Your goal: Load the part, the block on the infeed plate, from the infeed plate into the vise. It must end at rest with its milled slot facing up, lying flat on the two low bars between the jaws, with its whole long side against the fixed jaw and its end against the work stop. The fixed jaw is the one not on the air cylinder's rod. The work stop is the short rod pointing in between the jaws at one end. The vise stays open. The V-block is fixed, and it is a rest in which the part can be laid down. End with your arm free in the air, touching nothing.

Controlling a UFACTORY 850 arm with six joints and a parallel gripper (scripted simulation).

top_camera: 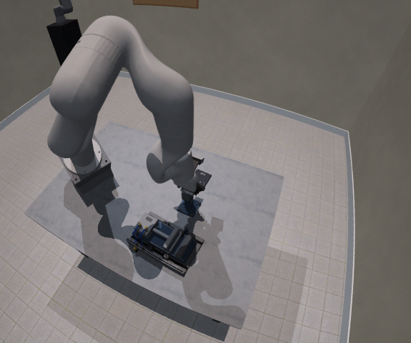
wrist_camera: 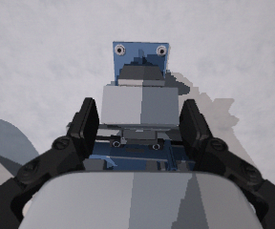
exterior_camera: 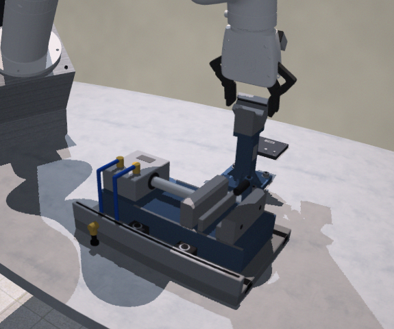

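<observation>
The part is 10 mm below my hand. Also, from my hand: black work stop 50 mm ahead, 180 mm to the right, 80 mm below; cylinder rod 40 mm behind, 210 mm to the right, 90 mm below; blue post 110 mm below.
</observation>
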